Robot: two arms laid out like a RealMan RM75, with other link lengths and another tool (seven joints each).
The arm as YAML. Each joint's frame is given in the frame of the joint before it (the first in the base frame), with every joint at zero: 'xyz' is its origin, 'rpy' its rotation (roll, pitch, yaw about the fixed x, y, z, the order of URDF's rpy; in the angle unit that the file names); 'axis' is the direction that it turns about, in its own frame. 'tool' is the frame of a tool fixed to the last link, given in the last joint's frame.
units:
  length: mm
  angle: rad
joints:
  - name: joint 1
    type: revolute
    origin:
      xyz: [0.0, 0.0, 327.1]
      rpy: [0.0, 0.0, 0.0]
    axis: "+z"
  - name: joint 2
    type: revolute
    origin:
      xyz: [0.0, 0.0, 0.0]
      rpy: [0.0, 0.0, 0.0]
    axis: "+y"
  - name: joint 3
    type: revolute
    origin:
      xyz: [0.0, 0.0, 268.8]
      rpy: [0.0, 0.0, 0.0]
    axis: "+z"
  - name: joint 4
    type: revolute
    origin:
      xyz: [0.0, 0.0, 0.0]
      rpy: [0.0, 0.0, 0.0]
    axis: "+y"
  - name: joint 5
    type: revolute
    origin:
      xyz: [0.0, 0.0, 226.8]
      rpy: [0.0, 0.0, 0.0]
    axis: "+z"
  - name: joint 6
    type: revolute
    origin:
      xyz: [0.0, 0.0, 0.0]
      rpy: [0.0, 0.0, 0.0]
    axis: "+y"
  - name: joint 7
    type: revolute
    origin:
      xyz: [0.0, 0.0, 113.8]
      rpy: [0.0, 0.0, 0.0]
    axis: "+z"
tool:
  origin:
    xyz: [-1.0, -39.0, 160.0]
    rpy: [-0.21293, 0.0, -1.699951]
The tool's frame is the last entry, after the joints.
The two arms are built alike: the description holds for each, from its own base.
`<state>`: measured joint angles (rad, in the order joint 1, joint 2, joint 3, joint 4, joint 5, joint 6, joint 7); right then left.
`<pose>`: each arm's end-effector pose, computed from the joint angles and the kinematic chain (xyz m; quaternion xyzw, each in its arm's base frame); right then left.
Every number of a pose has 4 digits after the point. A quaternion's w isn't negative.
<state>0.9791 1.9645 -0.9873 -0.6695 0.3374 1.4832 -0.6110 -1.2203 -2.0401 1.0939 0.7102 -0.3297 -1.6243 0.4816</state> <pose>0.3180 0.4749 0.0125 0.8905 0.3057 0.3005 0.1526 -0.2006 0.4786 -0.0200 -0.3241 -0.9109 -0.0230 0.2543</pose>
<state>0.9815 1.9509 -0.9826 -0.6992 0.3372 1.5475 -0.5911 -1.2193 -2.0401 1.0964 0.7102 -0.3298 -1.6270 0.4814</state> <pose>0.3142 0.4692 0.0230 0.8934 0.2955 0.2971 0.1622 -0.2015 0.4776 -0.0199 -0.3238 -0.9108 -0.0211 0.2551</pose>
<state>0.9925 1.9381 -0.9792 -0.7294 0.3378 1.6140 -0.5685 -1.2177 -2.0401 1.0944 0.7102 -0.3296 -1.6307 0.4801</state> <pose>0.3061 0.4650 0.0333 0.8950 0.2880 0.2943 0.1715 -0.2024 0.4763 -0.0198 -0.3214 -0.9118 -0.0197 0.2547</pose>
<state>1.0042 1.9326 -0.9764 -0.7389 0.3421 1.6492 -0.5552 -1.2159 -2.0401 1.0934 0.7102 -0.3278 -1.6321 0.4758</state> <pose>0.2992 0.4624 0.0363 0.8963 0.2850 0.2898 0.1775 -0.2038 0.4756 -0.0194 -0.3182 -0.9127 -0.0197 0.2556</pose>
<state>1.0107 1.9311 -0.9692 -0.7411 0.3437 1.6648 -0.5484 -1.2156 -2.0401 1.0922 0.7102 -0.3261 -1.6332 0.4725</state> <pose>0.2954 0.4610 0.0369 0.8981 0.2825 0.2855 0.1793 -0.2043 0.4753 -0.0191 -0.3162 -0.9132 -0.0199 0.2563</pose>
